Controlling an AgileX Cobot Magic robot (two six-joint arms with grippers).
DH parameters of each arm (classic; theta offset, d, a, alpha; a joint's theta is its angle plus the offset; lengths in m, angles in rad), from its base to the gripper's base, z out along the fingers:
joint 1: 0 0.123 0 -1.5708
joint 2: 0.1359 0 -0.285 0
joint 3: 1.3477 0 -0.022 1.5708
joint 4: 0 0.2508 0 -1.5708
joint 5: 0 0 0.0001 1.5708
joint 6: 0 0.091 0 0
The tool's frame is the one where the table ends.
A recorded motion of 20 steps. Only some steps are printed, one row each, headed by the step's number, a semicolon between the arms.
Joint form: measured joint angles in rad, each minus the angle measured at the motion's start. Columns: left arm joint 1, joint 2, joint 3, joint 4, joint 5, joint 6; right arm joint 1, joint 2, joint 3, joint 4, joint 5, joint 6.
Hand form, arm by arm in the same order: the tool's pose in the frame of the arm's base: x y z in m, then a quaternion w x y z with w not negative. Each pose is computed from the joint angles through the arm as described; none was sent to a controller.
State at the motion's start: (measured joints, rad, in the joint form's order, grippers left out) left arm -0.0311 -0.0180 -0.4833 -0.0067 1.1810 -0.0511; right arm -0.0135 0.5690 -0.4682 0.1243 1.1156 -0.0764
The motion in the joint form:
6: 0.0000 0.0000 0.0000 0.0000 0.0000 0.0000; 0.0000 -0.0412 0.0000 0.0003 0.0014 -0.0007
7: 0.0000 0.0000 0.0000 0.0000 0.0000 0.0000; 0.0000 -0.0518 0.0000 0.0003 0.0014 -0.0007
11: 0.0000 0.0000 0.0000 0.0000 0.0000 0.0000; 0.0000 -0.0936 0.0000 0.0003 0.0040 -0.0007
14: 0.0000 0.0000 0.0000 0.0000 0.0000 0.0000; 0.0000 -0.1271 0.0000 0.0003 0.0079 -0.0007
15: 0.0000 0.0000 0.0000 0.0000 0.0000 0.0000; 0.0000 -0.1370 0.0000 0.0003 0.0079 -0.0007
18: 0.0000 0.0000 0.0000 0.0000 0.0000 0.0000; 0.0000 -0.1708 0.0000 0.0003 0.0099 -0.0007
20: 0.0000 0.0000 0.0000 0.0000 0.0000 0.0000; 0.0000 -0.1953 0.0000 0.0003 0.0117 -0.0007
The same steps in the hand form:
6: -0.0112 -0.0002 0.2631 0.46934 -0.00849 0.88269 -0.02264; 0.0678 0.0093 0.2474 0.24043 -0.01766 0.96922 0.05001
7: -0.0112 -0.0002 0.2631 0.46934 -0.00849 0.88269 -0.02264; 0.0664 0.0093 0.2481 0.24556 -0.01794 0.96793 0.04985
11: -0.0112 -0.0002 0.2631 0.46934 -0.00849 0.88269 -0.02264; 0.0609 0.0094 0.2507 0.26448 -0.01914 0.96294 0.04926
14: -0.0112 -0.0002 0.2631 0.46934 -0.00849 0.88269 -0.02264; 0.0563 0.0094 0.2524 0.27870 -0.02016 0.95893 0.04882
15: -0.0112 -0.0002 0.2631 0.46934 -0.00849 0.88269 -0.02264; 0.0551 0.0095 0.2530 0.28344 -0.02042 0.95754 0.04866
18: -0.0112 -0.0002 0.2631 0.46934 -0.00849 0.88269 -0.02264; 0.0505 0.0095 0.2547 0.29862 -0.02137 0.95292 0.04814
20: -0.0112 -0.0002 0.2631 0.46934 -0.00849 0.88269 -0.02264; 0.0471 0.0096 0.2558 0.30941 -0.02207 0.94947 0.04776

